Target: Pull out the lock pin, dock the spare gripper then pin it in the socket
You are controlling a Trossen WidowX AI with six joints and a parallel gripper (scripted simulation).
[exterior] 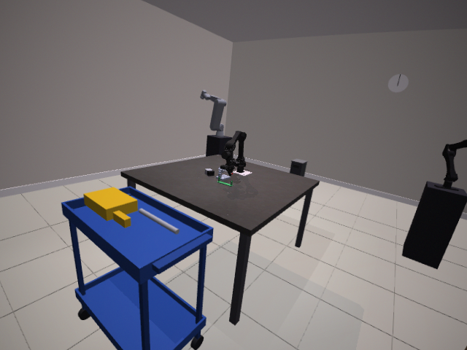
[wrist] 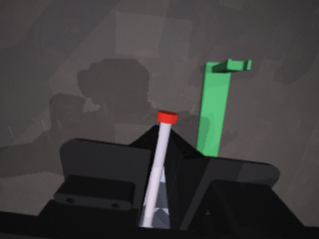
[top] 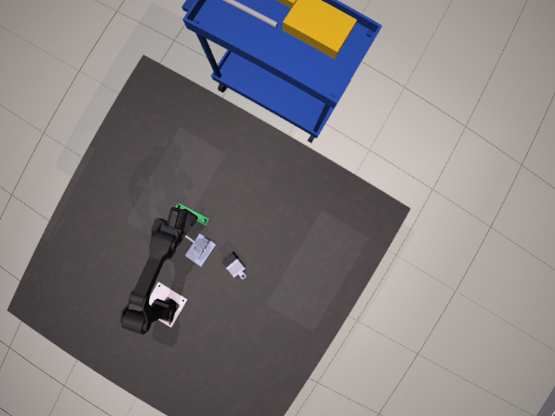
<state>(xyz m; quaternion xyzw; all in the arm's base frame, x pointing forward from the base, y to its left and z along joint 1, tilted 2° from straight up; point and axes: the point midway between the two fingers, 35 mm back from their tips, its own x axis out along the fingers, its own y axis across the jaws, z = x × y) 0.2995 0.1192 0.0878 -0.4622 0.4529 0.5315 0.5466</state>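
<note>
Now: gripper tip 70 mm short of the green flat bracket, 30 mm above it and 10 mm to the right of it. Also, from my gripper tip: spare gripper: 260 mm to the right, 30 mm below; grey mount: 100 mm to the right, 10 mm behind.
</note>
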